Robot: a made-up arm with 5 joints. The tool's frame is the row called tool.
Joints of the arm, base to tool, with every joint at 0 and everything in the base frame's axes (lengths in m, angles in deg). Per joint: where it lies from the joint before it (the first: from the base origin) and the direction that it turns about. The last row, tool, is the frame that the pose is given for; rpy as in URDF.
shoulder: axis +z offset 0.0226 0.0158 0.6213
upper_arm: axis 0 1 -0.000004 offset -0.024 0.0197 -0.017
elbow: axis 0 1 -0.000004 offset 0.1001 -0.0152 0.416
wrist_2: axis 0 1 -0.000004 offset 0.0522 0.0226 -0.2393
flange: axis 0 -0.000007 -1 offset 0.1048 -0.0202 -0.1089
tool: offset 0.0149 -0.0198 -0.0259 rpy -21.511 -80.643 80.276
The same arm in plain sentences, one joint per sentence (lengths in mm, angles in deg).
The arm has five revolute joints in a row. What follows holds with every joint at zero, and every direction is one of the base frame's.
The first joint is mounted 22.6 mm along +x and 15.8 mm along +y and 621.3 mm along +z from the base frame's origin and rotates about +z.
The second joint is mounted 24.0 mm along -x and 19.7 mm along +y and 17.0 mm along -z from the first joint and rotates about +y.
The third joint is mounted 100.1 mm along +x and 15.2 mm along -y and 416.0 mm along +z from the second joint and rotates about +y.
The fourth joint is mounted 52.2 mm along +x and 22.6 mm along +y and 239.3 mm along -z from the third joint and rotates about +y.
The fifth joint is mounted 104.8 mm along +x and 20.2 mm along -y and 108.9 mm along -z from the fourth joint and rotates about -z.
The tool frame, which is the frame that the pose is given for, is mounted 14.9 mm along +x and 19.8 mm along -y and 25.9 mm along -z from the fifth joint; its axes are the base frame's turned by roll -21.51, pitch -80.64 and yaw 80.28 deg (as in URDF: about the fixed x, then y, then z).

